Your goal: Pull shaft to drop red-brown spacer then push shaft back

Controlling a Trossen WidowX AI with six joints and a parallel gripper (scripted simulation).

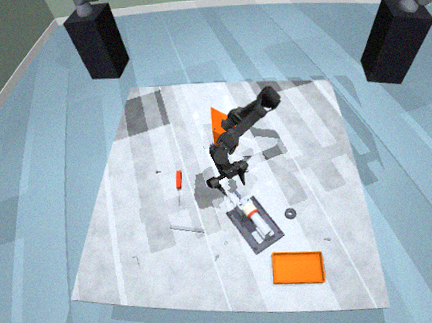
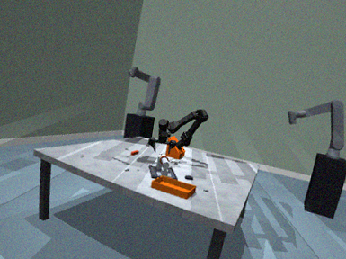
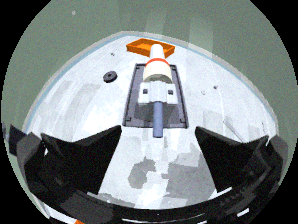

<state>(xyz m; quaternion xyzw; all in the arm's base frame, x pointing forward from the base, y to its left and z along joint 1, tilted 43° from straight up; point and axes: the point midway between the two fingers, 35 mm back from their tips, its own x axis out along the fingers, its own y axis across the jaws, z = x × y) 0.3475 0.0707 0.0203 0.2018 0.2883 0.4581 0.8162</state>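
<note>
Right now the shaft is 6 cm ahead of my gripper tip, 5 cm to the left of it and 1 cm below it. Round my gripper tip: orange tray 29 cm ahead, 27 cm to the left, 8 cm below; red-brown spacer 10 cm ahead, 8 cm to the left, 2 cm below; black ring 25 cm to the left, 9 cm below, 5 cm ahead.
</note>
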